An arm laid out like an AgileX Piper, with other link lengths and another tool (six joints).
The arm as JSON. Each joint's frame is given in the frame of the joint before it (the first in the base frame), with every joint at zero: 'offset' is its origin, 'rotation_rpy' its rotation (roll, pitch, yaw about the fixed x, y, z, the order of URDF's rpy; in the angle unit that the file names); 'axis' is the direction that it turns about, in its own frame. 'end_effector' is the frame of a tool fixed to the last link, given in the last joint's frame.
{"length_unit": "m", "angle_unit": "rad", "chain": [
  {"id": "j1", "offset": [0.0, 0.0, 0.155], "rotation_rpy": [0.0, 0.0, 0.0], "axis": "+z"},
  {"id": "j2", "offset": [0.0, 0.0, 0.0], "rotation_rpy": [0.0, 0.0, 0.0], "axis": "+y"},
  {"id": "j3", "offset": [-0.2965, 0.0, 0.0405], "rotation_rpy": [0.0, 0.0, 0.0], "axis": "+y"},
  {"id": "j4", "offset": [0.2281, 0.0, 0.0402], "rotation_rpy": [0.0, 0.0, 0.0], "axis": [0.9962, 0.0, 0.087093]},
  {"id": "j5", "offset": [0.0, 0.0, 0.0], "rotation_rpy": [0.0, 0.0, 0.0], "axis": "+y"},
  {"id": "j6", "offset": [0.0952, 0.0, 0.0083], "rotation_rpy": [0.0, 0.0, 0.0], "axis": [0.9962, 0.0, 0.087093]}
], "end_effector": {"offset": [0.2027, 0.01, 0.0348], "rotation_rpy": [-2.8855, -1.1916, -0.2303]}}
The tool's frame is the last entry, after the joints.
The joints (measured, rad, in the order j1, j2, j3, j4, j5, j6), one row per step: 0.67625, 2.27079, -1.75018, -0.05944, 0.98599, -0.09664; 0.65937, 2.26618, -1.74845, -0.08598, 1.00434, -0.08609; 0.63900, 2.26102, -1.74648, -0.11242, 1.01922, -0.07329; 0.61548, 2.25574, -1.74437, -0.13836, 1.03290, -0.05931; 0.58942, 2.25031, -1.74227, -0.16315, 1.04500, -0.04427; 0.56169, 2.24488, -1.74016, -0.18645, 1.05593, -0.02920; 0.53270, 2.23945, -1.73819, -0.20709, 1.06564, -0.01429; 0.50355, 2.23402, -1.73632, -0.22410, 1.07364, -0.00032; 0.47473, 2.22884, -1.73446, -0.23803, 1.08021, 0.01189; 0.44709, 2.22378, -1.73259, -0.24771, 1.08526, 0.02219; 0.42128, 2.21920, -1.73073, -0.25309, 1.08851, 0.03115; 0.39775, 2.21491, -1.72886, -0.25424, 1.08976, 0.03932; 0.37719, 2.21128, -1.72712, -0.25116, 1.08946, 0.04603; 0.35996, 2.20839, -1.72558, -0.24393, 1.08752, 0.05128; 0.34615, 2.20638, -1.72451, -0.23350, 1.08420, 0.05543; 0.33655, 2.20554, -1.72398, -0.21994, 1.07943, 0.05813; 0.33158, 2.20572, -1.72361, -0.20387, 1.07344, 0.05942
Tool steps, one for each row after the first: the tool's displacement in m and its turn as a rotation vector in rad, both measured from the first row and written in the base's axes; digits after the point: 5 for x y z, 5 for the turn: 0.00540, -0.01520, 0.00092, -0.02732, -0.00273, -0.01740; 0.01232, -0.03131, 0.00248, -0.05198, -0.00811, -0.04080; 0.01990, -0.04862, 0.00432, -0.07552, -0.01393, -0.06902; 0.02784, -0.06671, 0.00649, -0.09715, -0.02022, -0.10149; 0.03563, -0.08526, 0.00883, -0.11714, -0.02633, -0.13640; 0.04299, -0.10381, 0.01132, -0.13453, -0.03178, -0.17353; 0.04965, -0.12160, 0.01386, -0.14841, -0.03642, -0.21125; 0.05548, -0.13856, 0.01627, -0.15965, -0.04008, -0.24796; 0.06032, -0.15398, 0.01851, -0.16723, -0.04237, -0.28306; 0.06423, -0.16749, 0.02039, -0.17095, -0.04334, -0.31634; 0.06741, -0.17882, 0.02199, -0.17049, -0.04348, -0.34783; 0.06979, -0.18766, 0.02314, -0.16629, -0.04235, -0.37621; 0.07154, -0.19382, 0.02384, -0.15832, -0.04014, -0.40108; 0.07289, -0.19746, 0.02416, -0.14732, -0.03732, -0.42242; 0.07385, -0.19821, 0.02402, -0.13347, -0.03384, -0.43908; 0.07430, -0.19609, 0.02343, -0.11752, -0.02966, -0.45051
